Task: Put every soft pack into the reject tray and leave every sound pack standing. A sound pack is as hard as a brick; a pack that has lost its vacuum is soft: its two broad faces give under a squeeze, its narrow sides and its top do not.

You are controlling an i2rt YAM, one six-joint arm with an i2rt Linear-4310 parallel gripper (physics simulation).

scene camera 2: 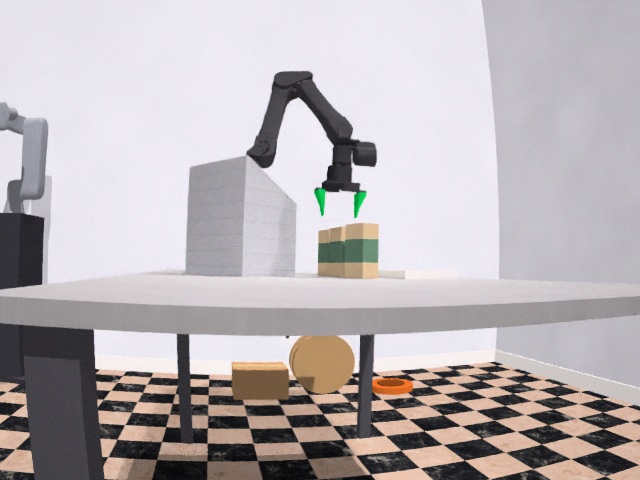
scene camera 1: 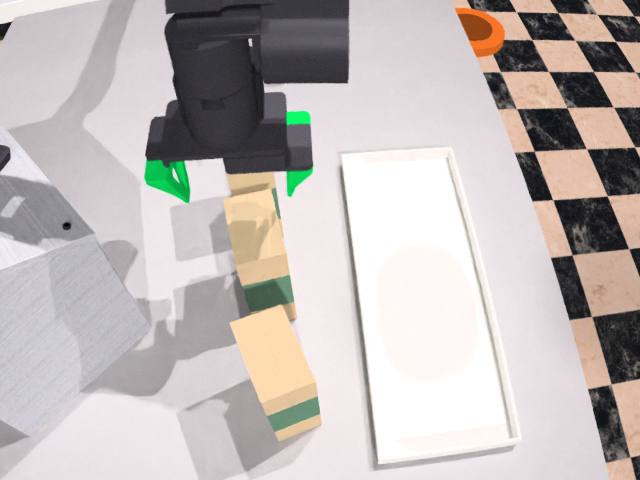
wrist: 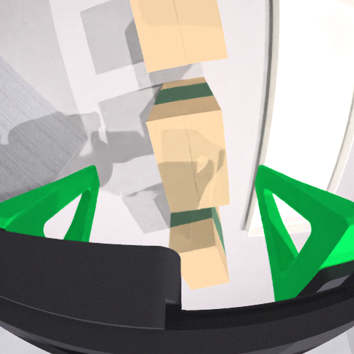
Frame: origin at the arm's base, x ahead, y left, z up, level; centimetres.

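Where they show: gripper, between the fingertips: (scene camera 2: 339,217) (scene camera 1: 238,194); arm's base, origin of its link: (scene camera 2: 242,185).
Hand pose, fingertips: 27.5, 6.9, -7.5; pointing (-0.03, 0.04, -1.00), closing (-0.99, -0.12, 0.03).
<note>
Each offset is from my fingertips to the top centre of the thing, as dx, dy, dz.
Three tan packs with green bands stand upright in a row: the front pack {+4.4, -14.4, -3.1} (scene camera 1: 276,356) (scene camera 2: 361,250) (wrist: 182,32), the middle pack {+1.2, -1.4, -3.1} (scene camera 1: 255,227) (scene camera 2: 337,252) (wrist: 190,160) and the far pack {-1.4, +9.5, -3.1} (scene camera 1: 251,181) (scene camera 2: 323,254) (wrist: 206,270). Their looks do not show which are soft. My gripper (scene camera 1: 239,197) (scene camera 2: 339,215) (wrist: 176,174) is open and empty, above the pack tops; in the wrist view its fingers stand wide on either side of the middle pack. The gripper partly hides the far pack in scene camera 1. The white reject tray {+19.1, -0.1, -14.9} (scene camera 1: 448,449) (scene camera 2: 429,274) (wrist: 269,100) lies right of the row, with no pack in it.
A large grey block (scene camera 1: 67,330) (scene camera 2: 222,222) (wrist: 35,135) stands left of the row. Another grey arm (scene camera 2: 35,155) is at the far left. On the floor are an orange ring (scene camera 1: 497,35) (scene camera 2: 407,386), a brown box (scene camera 2: 260,383) and a tan disc (scene camera 2: 325,364).
</note>
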